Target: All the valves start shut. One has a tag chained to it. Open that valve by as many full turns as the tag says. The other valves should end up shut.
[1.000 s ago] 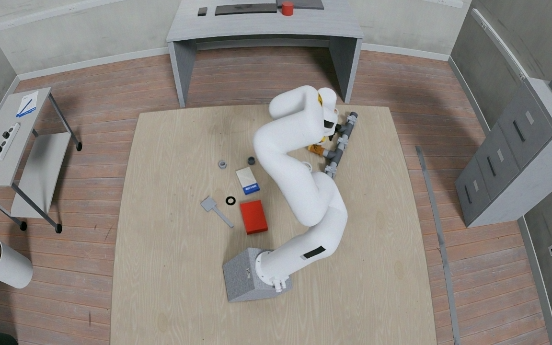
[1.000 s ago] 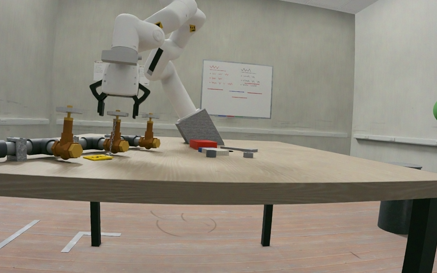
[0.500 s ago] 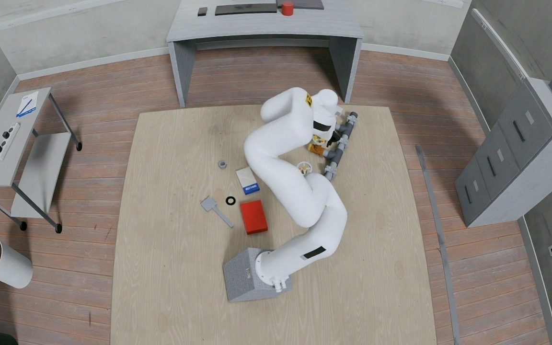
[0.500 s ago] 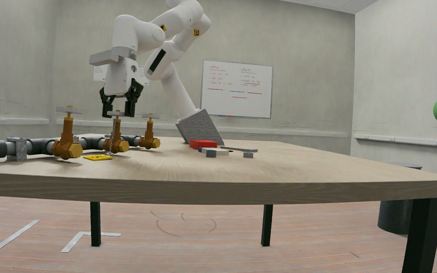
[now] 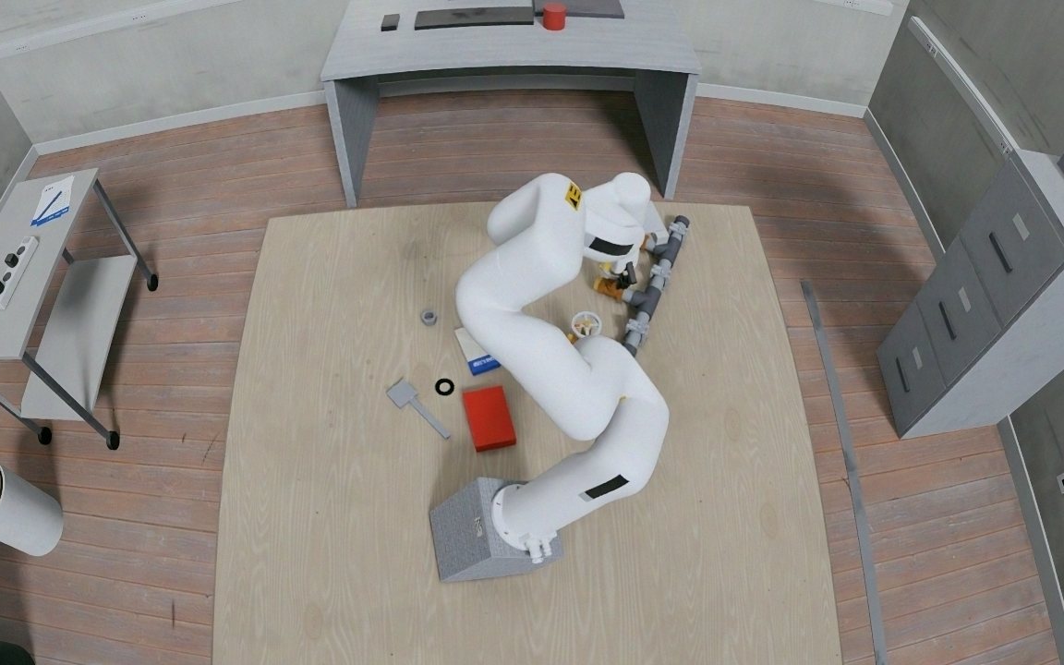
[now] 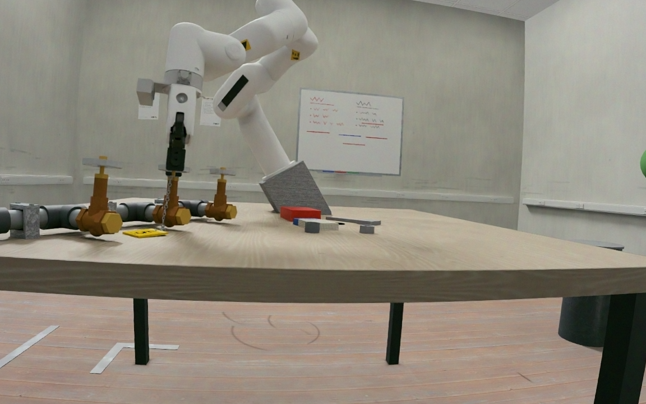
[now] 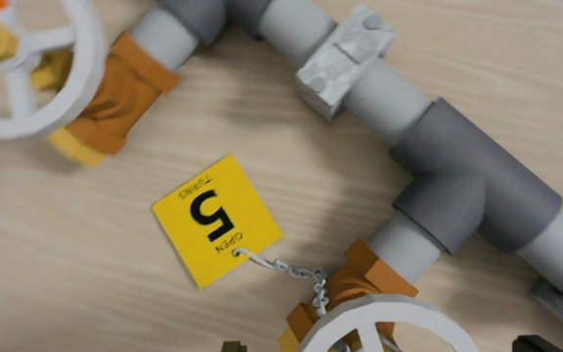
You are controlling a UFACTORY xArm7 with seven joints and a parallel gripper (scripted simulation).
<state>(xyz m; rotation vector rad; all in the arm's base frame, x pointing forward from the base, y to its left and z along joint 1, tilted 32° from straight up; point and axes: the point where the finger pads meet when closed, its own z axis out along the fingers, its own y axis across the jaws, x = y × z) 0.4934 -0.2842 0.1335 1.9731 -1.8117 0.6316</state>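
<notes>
My hand is 11 cm above the yellow tag, 8 cm short of it and 3 cm to the left of it. Round my hand: blue-and-white box 31 cm to the left, 11 cm below, 7 cm behind; red block 32 cm to the left, 24 cm behind, 10 cm below; grey nut 39 cm to the left, 11 cm below, 3 cm ahead.
</notes>
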